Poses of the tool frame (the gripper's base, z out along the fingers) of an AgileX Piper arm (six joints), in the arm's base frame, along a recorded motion.
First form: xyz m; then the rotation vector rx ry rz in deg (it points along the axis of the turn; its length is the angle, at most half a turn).
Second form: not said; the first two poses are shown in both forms.
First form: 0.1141, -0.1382, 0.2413, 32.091, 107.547, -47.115
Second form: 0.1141, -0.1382, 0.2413, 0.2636, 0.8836, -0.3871, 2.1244
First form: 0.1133, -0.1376, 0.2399, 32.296, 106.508, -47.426
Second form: 0.1133, -0.1376, 0.2399, 0.2670, 0.8804, -0.3920, 2.1115
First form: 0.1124, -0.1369, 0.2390, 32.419, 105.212, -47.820
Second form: 0.1124, -0.1369, 0.2390, 0.2701, 0.8765, -0.3984, 2.0949
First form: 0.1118, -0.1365, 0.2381, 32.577, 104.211, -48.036
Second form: 0.1118, -0.1365, 0.2381, 0.2731, 0.8736, -0.4027, 2.0819
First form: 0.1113, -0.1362, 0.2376, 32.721, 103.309, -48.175
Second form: 0.1113, -0.1362, 0.2376, 0.2759, 0.8711, -0.4062, 2.0698
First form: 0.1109, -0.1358, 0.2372, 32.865, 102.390, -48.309
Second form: 0.1109, -0.1358, 0.2372, 0.2788, 0.8685, -0.4098, 2.0575
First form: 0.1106, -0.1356, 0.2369, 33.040, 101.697, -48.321
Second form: 0.1106, -0.1356, 0.2369, 0.2816, 0.8667, -0.4118, 2.0480
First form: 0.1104, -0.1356, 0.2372, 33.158, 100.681, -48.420
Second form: 0.1104, -0.1356, 0.2372, 0.2845, 0.8639, -0.4155, 2.0339
